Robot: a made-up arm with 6 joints.
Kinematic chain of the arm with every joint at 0, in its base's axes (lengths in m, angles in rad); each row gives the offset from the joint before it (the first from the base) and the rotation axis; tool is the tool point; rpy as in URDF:
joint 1: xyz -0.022 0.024 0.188 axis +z
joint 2: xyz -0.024 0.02 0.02 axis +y
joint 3: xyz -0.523 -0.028 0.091 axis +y
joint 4: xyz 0.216 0.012 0.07 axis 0.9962 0 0.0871
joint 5: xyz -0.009 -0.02 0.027 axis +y
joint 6: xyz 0.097 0 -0.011 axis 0.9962 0 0.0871
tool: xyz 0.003 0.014 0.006 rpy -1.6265 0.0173 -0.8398
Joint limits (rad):
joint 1: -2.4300..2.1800
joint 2: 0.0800..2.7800
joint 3: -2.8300..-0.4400
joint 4: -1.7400..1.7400
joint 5: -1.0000..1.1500
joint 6: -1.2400..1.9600
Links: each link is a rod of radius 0.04 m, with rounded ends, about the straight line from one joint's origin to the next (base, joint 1, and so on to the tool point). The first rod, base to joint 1, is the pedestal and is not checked.
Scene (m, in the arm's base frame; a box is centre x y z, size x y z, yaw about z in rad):
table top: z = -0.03
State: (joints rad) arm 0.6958 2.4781 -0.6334 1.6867 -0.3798 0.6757
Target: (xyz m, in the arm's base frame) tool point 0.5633 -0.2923 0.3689
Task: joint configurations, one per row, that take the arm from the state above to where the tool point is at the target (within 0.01 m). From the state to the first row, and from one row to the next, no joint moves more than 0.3 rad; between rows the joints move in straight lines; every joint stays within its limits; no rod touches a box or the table.
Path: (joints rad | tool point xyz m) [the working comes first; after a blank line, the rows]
Joints at the target: -0.3944 2.3195 -1.5307 1.4463 -0.5058 0.6450
Straight joint move there: clear.

1: 0.4232 2.4384 -0.8577 1.6266 -0.4113 0.6680 | 0.4503 0.1744 0.1723
2: 0.1507 2.3988 -1.0820 1.5665 -0.4428 0.6603 | 0.5427 0.0485 0.2184
3: -0.1219 2.3591 -1.3063 1.5064 -0.4743 0.6527 | 0.5860 -0.1149 0.2851
4: -0.3944 2.3195 -1.5307 1.4463 -0.5058 0.6450 | 0.5633 -0.2923 0.3689

